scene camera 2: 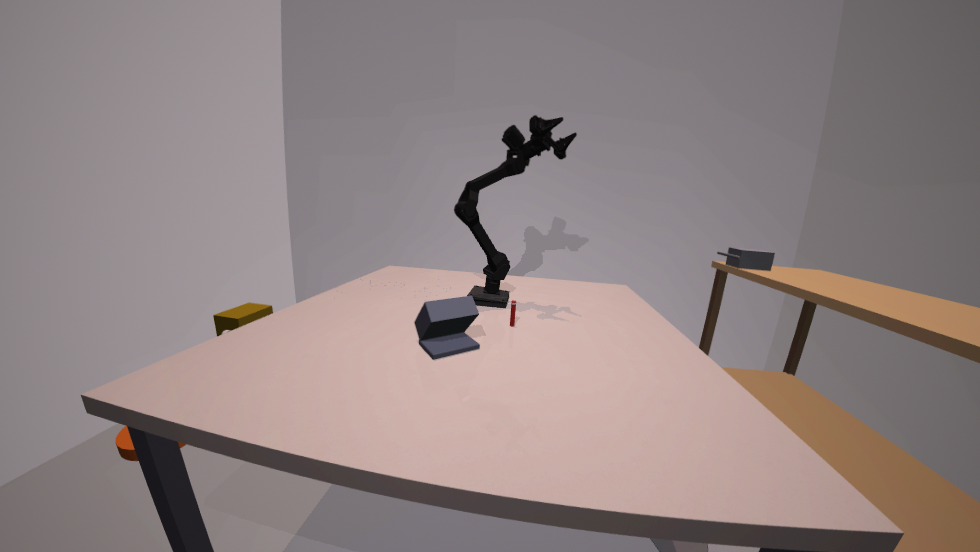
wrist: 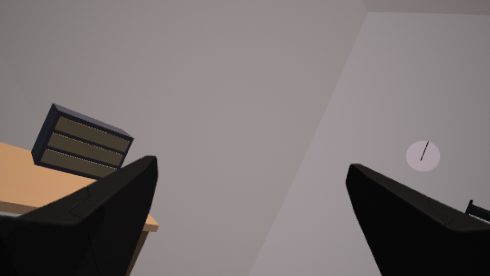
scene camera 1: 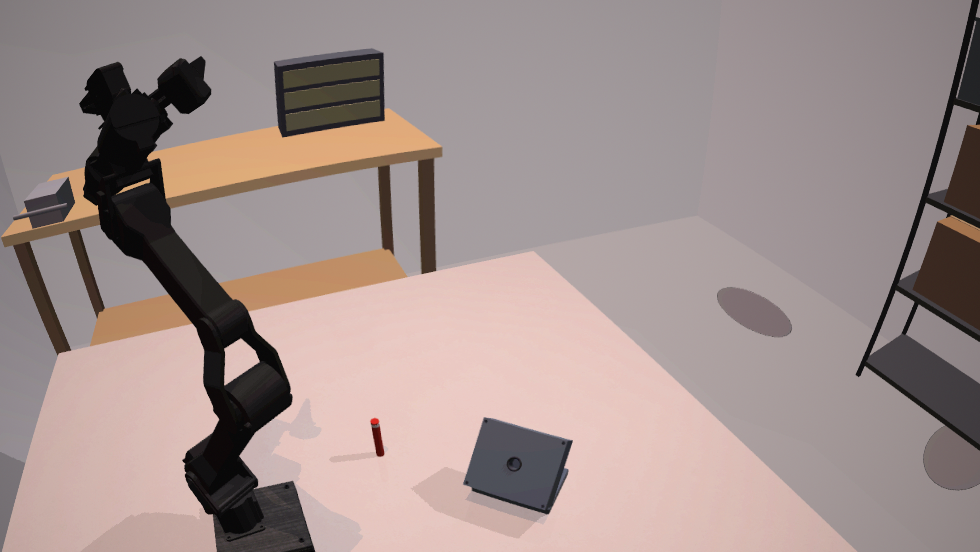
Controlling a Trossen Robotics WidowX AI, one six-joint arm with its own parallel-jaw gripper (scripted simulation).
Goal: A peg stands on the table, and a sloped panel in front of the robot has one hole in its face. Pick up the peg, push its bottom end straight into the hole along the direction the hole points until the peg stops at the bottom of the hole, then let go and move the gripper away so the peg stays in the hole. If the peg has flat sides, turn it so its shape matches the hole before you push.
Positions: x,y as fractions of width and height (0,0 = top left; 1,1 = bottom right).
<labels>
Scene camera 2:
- grey sloped panel: 0.45,0.58
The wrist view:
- my gripper: 0.52,0.62
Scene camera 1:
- grey sloped panel: 0.55,0.83
</labels>
